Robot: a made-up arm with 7 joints. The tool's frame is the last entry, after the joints.
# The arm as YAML. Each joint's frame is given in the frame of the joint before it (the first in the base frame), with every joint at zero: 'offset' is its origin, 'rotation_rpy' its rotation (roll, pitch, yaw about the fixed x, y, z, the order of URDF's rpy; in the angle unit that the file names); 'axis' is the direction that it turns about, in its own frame. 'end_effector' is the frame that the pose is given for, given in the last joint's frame.
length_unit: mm
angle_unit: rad
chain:
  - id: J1
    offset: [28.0, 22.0, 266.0]
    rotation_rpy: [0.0, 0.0, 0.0]
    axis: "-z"
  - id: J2
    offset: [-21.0, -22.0, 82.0]
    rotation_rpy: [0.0, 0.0, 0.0]
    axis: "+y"
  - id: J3
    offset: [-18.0, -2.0, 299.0]
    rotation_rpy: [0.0, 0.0, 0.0]
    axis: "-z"
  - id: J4
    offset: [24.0, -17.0, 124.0]
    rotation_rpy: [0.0, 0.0, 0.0]
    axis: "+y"
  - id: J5
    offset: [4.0, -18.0, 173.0]
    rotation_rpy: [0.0, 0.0, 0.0]
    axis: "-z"
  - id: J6
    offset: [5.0, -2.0, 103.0]
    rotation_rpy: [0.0, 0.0, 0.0]
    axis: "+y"
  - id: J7
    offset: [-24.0, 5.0, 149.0]
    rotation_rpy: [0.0, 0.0, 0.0]
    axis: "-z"
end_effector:
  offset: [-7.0, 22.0, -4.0]
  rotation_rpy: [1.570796, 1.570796, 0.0]
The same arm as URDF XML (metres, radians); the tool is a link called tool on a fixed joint. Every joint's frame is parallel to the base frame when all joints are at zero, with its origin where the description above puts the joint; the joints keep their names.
<robot name="arm">
<joint name="J1" type="continuous"><parent link="base"/><child link="link1"/><origin xyz="0.028 0.022 0.266" rpy="0 0 0"/><axis xyz="0 0 -1"/></joint>
<joint name="J2" type="continuous"><parent link="link1"/><child link="link2"/><origin xyz="-0.021 -0.022 0.082" rpy="0 0 0"/><axis xyz="0 1 0"/></joint>
<joint name="J3" type="continuous"><parent link="link2"/><child link="link3"/><origin xyz="-0.018 -0.002 0.299" rpy="0 0 0"/><axis xyz="0 0 -1"/></joint>
<joint name="J4" type="continuous"><parent link="link3"/><child link="link4"/><origin xyz="0.024 -0.017 0.124" rpy="0 0 0"/><axis xyz="0 1 0"/></joint>
<joint name="J5" type="continuous"><parent link="link4"/><child link="link5"/><origin xyz="0.004 -0.018 0.173" rpy="0 0 0"/><axis xyz="0 0 -1"/></joint>
<joint name="J6" type="continuous"><parent link="link5"/><child link="link6"/><origin xyz="0.005 -0.002 0.103" rpy="0 0 0"/><axis xyz="0 1 0"/></joint>
<joint name="J7" type="continuous"><parent link="link6"/><child link="link7"/><origin xyz="-0.024 0.005 0.149" rpy="0 0 0"/><axis xyz="0 0 -1"/></joint>
<joint name="tool_joint" type="fixed"><parent link="link7"/><child link="tool"/><origin xyz="-0.007 0.022 -0.004" rpy="1.5708 1.5708 0"/></joint>
<link name="base"/>
<link name="link1"/>
<link name="link2"/>
<link name="link3"/>
<link name="link4"/>
<link name="link5"/>
<link name="link6"/>
<link name="link7"/>
<link name="tool"/>
</robot>

